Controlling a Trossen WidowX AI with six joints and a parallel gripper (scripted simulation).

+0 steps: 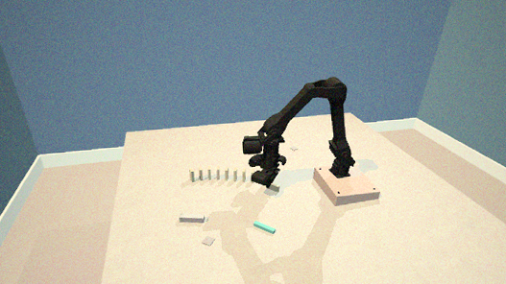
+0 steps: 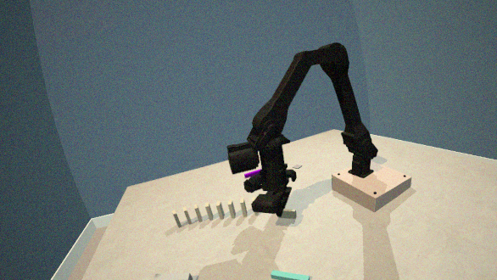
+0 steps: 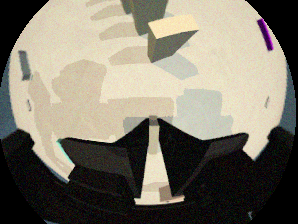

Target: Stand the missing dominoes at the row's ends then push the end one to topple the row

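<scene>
Right now my gripper tip is 320 mm short of the grey block and 70 mm to the right of it. Also, from my gripper tip: purple bar 330 mm to the right, 100 mm behind; teal bar 190 mm to the left, 110 mm ahead.
</scene>
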